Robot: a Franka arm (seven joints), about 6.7 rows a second.
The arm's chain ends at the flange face. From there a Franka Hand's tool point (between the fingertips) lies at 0.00 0.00 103.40 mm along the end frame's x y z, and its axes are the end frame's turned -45 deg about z.
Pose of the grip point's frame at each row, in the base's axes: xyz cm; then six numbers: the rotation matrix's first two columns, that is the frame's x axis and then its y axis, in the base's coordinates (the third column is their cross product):
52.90 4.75 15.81 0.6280 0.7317 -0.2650 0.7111 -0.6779 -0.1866
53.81 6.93 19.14 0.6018 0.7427 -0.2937 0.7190 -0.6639 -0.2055
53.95 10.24 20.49 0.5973 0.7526 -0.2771 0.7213 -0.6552 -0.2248
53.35 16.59 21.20 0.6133 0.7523 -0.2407 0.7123 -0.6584 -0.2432
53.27 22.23 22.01 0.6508 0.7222 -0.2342 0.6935 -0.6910 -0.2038
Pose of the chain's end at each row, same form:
56.17 5.49 25.59 0.9469 0.0380 -0.3193 0.0588 -0.9967 0.0554
57.40 7.83 28.79 0.9339 0.0557 -0.3530 0.0829 -0.9946 0.0624
57.58 10.92 30.15 0.9324 0.0689 -0.3549 0.0877 -0.9955 0.0370
56.88 16.82 30.92 0.9373 0.0664 -0.3422 0.0700 -0.9975 -0.0018
56.47 22.54 31.84 0.9506 0.0221 -0.3097 0.0302 -0.9993 0.0215

